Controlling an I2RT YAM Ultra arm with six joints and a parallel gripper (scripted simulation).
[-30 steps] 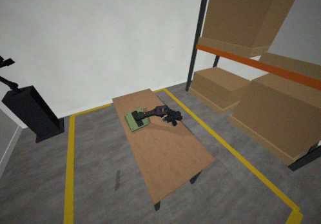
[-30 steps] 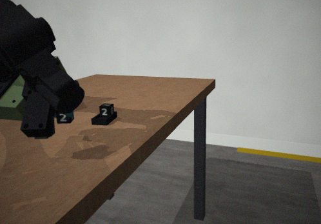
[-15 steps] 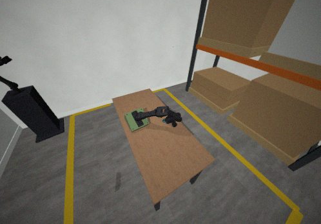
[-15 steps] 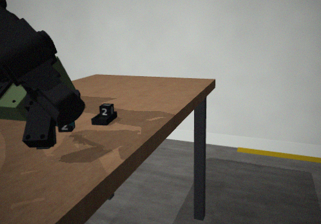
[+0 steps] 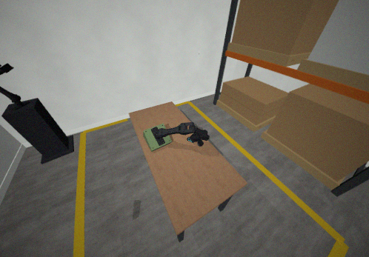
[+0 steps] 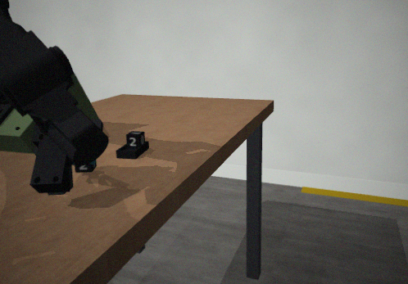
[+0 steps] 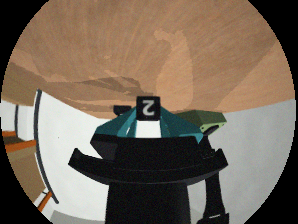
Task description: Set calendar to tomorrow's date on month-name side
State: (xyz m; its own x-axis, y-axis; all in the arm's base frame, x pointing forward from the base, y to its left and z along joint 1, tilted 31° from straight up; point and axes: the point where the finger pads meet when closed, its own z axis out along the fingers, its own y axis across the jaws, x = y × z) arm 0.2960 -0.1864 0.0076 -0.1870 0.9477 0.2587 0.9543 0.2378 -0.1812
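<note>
My gripper is now 1 cm to the right of the black cube and 1 cm above it. Also, from my hand: black tray (14 cm to the left, 3 cm ahead, 2 cm below).
</note>
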